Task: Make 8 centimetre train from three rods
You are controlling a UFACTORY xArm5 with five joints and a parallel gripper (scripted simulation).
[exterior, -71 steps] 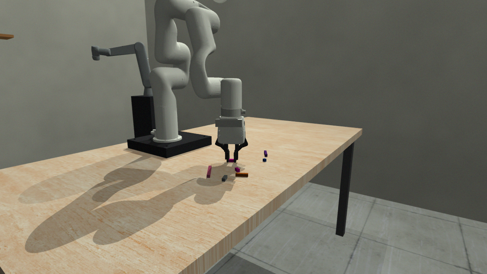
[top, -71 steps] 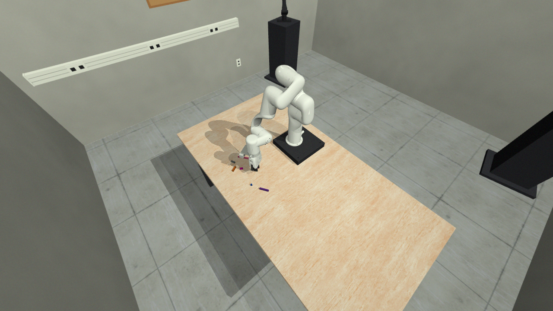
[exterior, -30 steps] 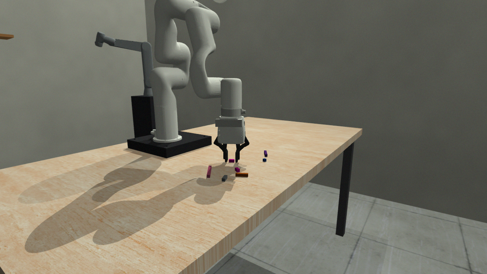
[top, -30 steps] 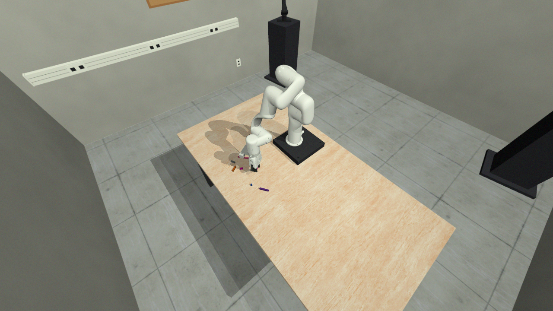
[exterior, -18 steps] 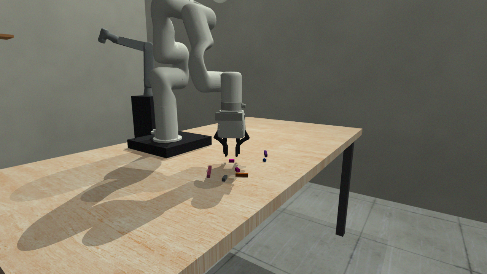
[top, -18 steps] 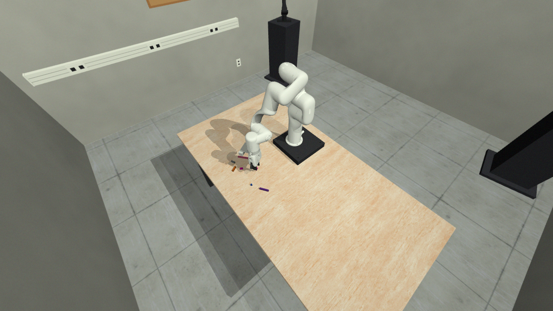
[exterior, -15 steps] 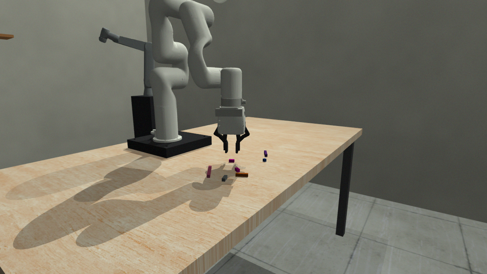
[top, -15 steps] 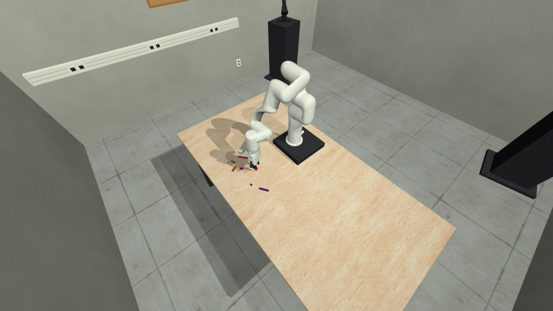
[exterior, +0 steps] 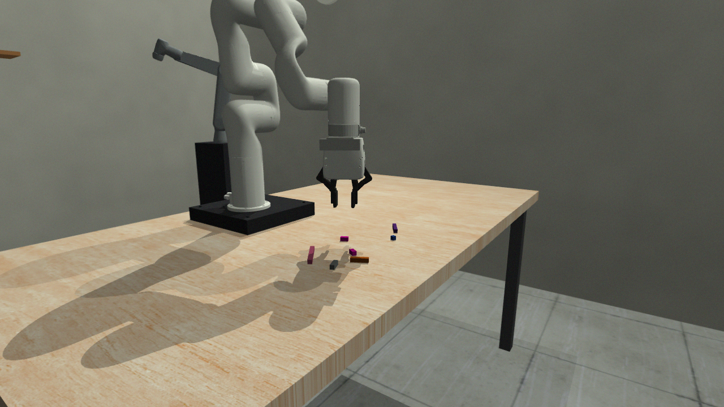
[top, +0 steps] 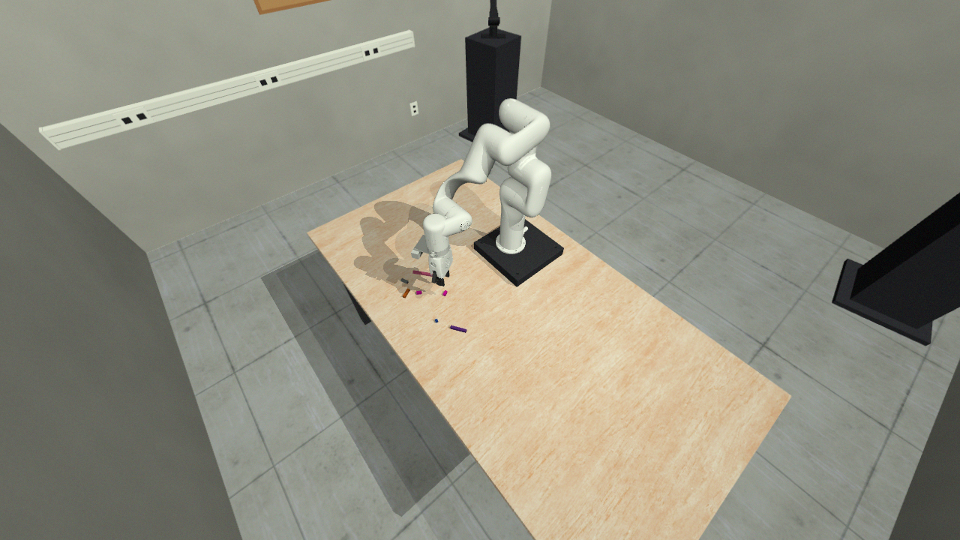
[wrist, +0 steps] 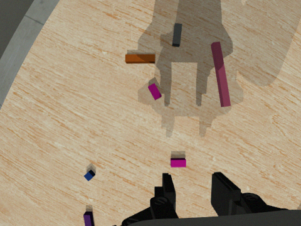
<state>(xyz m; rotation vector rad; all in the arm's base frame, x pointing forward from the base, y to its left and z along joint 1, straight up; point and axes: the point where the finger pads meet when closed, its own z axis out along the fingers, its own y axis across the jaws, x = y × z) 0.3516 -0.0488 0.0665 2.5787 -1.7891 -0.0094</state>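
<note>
Now: hand 100 mm short of the orange rod, 110 mm to the left of it and 100 mm above it. From my hand the other things lie so: pink rod: 10 mm behind, 130 mm to the right, 100 mm below; then blue rod: 110 mm ahead, 60 mm to the left, 100 mm below; then purple rod: 80 mm ahead, 150 mm to the left, 100 mm below.
</note>
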